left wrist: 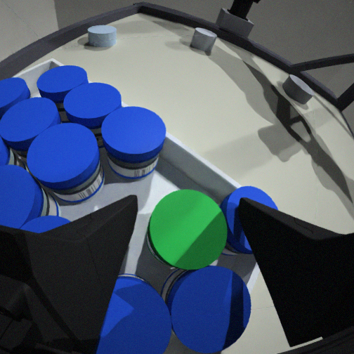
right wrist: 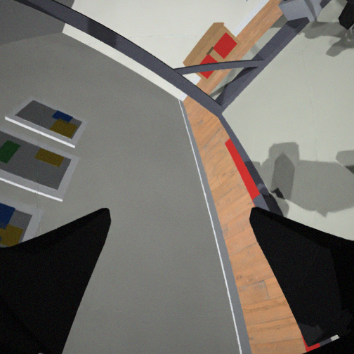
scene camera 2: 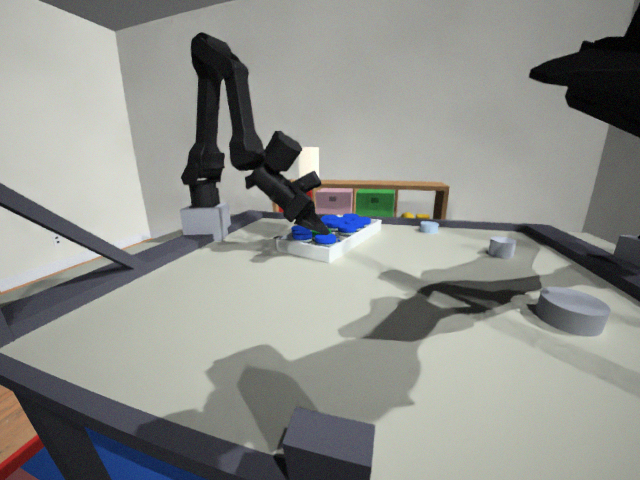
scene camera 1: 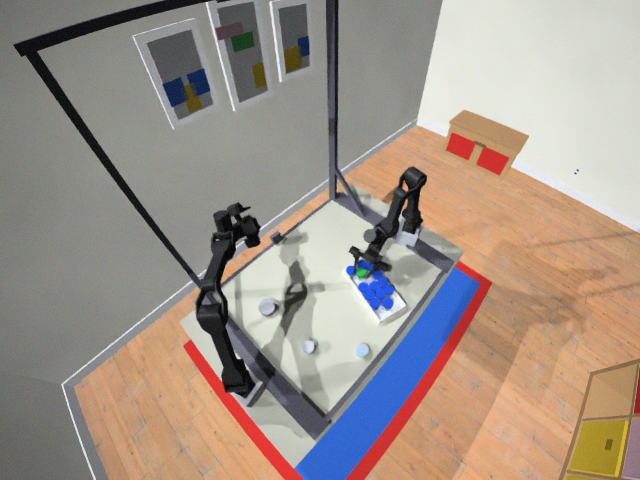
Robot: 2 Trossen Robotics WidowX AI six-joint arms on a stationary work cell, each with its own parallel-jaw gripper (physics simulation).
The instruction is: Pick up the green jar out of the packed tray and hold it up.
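Frame: origin at the left arm's base, x ahead, y left, z up, level; metres.
Seen in the pictures: left gripper, fingertip midpoint: (scene camera 2: 327, 232) (scene camera 1: 359, 275); right gripper, fingertip midpoint: (scene camera 1: 254, 216); left arm's base at its link origin: (scene camera 2: 205, 205) (scene camera 1: 409, 228); right arm's base at its link origin: (scene camera 1: 244, 386).
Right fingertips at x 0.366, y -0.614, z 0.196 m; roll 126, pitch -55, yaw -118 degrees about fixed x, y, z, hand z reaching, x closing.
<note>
Pixels of each thing's top centre, then the offset from my right fingertips to it.
- green jar at its top centre: (scene camera 1: 361, 272) 0.237 m down, 0.059 m back, 0.466 m left
- wide grey cylinder at its top centre: (scene camera 2: 574, 299) (scene camera 1: 266, 306) 0.253 m down, 0.250 m ahead, 0.148 m left
- smaller grey cylinder at its top centre: (scene camera 2: 503, 239) (scene camera 1: 307, 346) 0.248 m down, 0.335 m ahead, 0.387 m left
- light blue cylinder at its top centre: (scene camera 2: 429, 223) (scene camera 1: 362, 350) 0.259 m down, 0.263 m ahead, 0.588 m left
The green jar (scene camera 1: 361, 272) (left wrist: 188, 229) stands upright in the white tray (scene camera 1: 395, 312) (scene camera 2: 305, 250) (left wrist: 192, 165) among blue-lidded jars. My left gripper (scene camera 1: 361, 273) (left wrist: 188, 203) is open and reaches down over the tray, with the green lid between its spread fingers, not clamped. In the left wrist view, one finger is left of the green lid over a gap. The other overlaps the edge of a small-looking blue lid (left wrist: 250, 212) on the right. Two blue lids show below the green one. My right gripper (right wrist: 181, 215) is open and empty, raised away from the tray, facing the grey wall.
A wide grey cylinder (scene camera 1: 267, 307) (scene camera 2: 572, 311), a smaller grey cylinder (scene camera 1: 309, 346) (scene camera 2: 501, 247) and a light blue cylinder (scene camera 1: 362, 350) (scene camera 2: 429, 227) (left wrist: 102, 36) stand on the table. Several blue-lidded jars (left wrist: 133, 133) fill the tray's other part. A dark frame edges the table.
</note>
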